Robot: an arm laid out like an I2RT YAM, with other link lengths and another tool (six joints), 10 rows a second.
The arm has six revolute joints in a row. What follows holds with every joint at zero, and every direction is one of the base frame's. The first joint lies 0.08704 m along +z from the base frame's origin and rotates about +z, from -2.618 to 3.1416 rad. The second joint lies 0.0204 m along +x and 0.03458 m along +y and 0.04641 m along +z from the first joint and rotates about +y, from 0 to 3.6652 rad. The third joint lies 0.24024 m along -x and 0.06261 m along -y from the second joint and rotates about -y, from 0 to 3.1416 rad. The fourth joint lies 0.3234 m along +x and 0.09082 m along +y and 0.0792 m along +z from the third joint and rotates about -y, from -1.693 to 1.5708 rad. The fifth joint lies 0.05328 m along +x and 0.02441 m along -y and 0.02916 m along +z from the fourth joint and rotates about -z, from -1.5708 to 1.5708 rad. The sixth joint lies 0.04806 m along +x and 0.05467 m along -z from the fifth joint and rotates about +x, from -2.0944 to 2.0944 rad. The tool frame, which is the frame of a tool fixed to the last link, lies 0.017 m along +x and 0.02 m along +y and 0.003 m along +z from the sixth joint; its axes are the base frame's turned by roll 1.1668, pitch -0.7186 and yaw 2.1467 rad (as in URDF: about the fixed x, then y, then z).
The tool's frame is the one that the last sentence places.
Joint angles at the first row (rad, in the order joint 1, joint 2, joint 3, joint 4, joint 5, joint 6):
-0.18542 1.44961 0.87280 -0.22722 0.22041 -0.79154
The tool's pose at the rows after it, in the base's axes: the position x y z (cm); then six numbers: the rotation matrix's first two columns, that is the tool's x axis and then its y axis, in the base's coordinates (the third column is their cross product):
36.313 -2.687 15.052 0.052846 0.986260 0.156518 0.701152 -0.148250 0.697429
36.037 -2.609 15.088 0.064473 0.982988 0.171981 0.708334 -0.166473 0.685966
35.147 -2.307 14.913 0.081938 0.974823 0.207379 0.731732 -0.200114 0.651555
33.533 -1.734 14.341 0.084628 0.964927 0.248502 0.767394 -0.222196 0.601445
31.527 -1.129 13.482 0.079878 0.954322 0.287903 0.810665 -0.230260 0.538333
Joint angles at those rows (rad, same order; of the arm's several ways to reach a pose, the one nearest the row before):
-0.18416 1.44658 0.87393 -0.23009 0.21906 -0.78857
-0.18466 1.44051 0.87243 -0.25363 0.21532 -0.77197
-0.18500 1.42239 0.85800 -0.30766 0.19856 -0.74297
-0.18441 1.38450 0.81520 -0.36685 0.16429 -0.72750
-0.18607 1.33972 0.75816 -0.42835 0.12228 -0.72939

